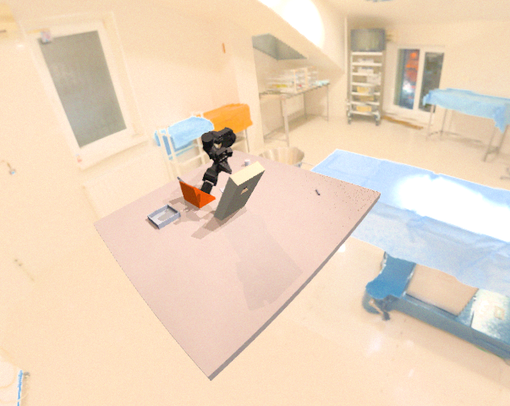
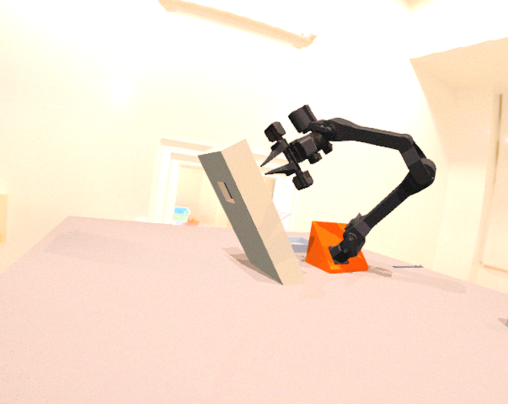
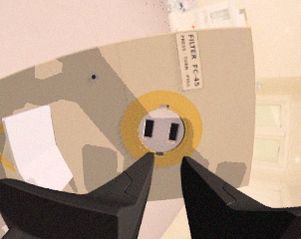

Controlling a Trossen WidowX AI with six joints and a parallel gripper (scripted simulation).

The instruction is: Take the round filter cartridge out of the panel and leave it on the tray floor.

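Now: gripper tip 50 mm short of the white filter cartridge and 40 mm above it. From my gripper tip the other things lie so: service panel (110 mm below, 10 mm ahead); then blue-grey tray (360 mm behind, 290 mm to the right, 260 mm below); then dark item (440 mm to the left, 260 mm below, 220 mm ahead).
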